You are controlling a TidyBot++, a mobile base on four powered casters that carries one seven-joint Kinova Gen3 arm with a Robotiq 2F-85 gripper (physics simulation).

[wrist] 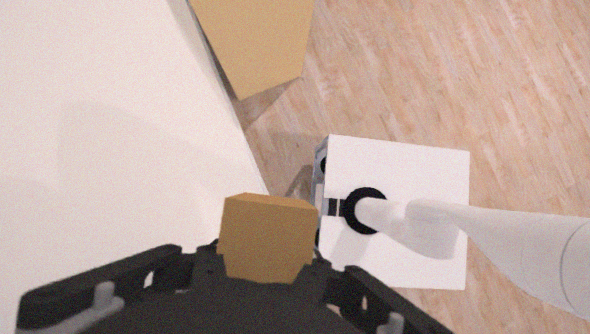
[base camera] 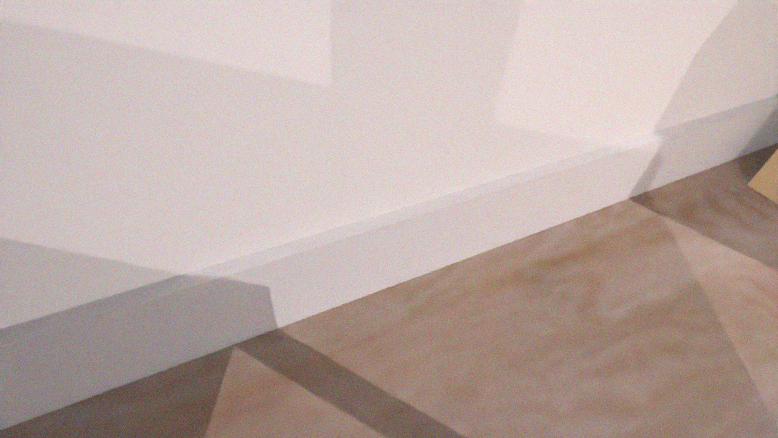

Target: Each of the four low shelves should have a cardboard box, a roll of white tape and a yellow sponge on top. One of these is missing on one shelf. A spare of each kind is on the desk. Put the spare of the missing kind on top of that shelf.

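Seen in the pictures: gripper, fingertip midpoint: (wrist: 267,249); arm's base, link origin: (wrist: 367,210).
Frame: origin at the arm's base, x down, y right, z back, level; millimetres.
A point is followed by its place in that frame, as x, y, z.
Note:
A brown cardboard box (wrist: 268,227) {-552, 39, -303} is in the lower middle of the wrist view. My gripper (wrist: 267,249) {-498, 10, -304} is shut on this cardboard box, with a black finger on each side of it. A plain tan piece (wrist: 257,42) {20, 558, -438} (base camera: 766,179) {377, 487, -560}, which looks like part of a low shelf, shows at the top of the wrist view and at the right edge of the base camera view. It is apart from the gripper. No tape roll, sponge or desk can be made out in these views.
A white wall (base camera: 326,146) {227, -32, -353} (wrist: 100,200) {-548, 43, -395} runs close along my left side in the wrist view, with a white baseboard (base camera: 462,233) {353, 86, -403} at its foot. My white square base (wrist: 400,167) {14, 161, 116} is right of the held box. The tan piece stands close to the wall.

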